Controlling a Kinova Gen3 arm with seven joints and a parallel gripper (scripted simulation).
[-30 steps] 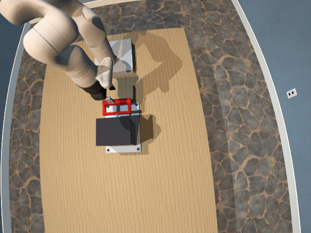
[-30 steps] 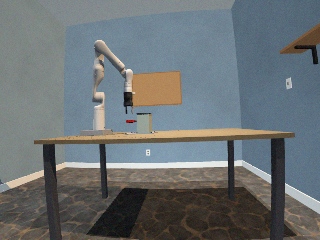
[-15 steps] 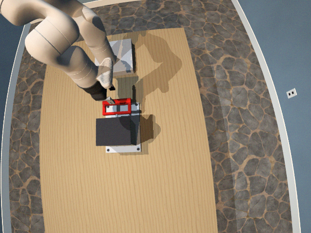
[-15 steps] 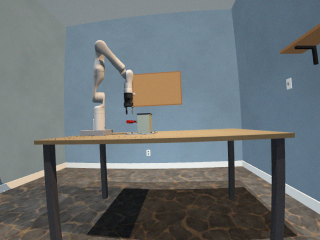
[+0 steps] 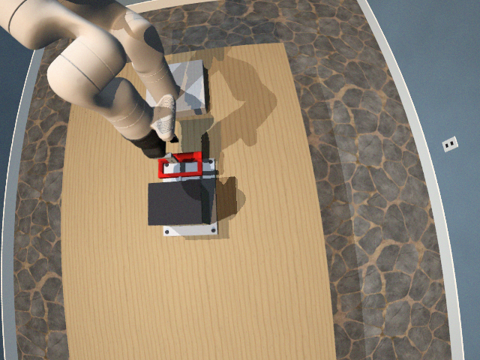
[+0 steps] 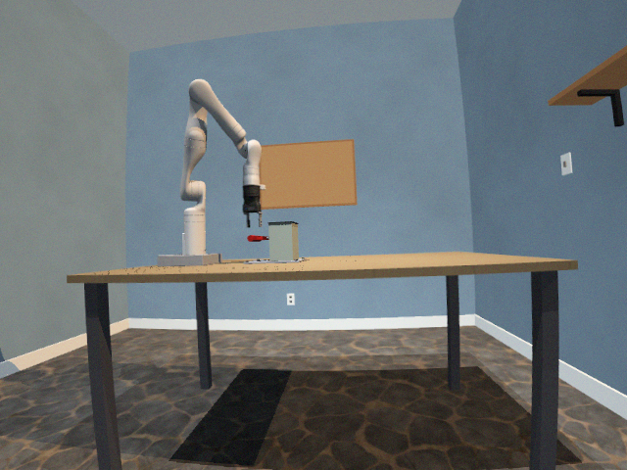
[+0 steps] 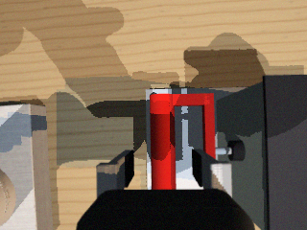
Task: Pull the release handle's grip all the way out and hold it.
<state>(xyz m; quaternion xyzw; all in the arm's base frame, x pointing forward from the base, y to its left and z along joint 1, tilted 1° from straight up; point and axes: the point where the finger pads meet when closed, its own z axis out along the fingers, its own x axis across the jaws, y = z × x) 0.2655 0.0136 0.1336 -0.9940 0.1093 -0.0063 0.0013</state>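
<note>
The base plate lies 9 cm ahead of my hand, 2 cm to the right of it and 17 cm below it.
</note>
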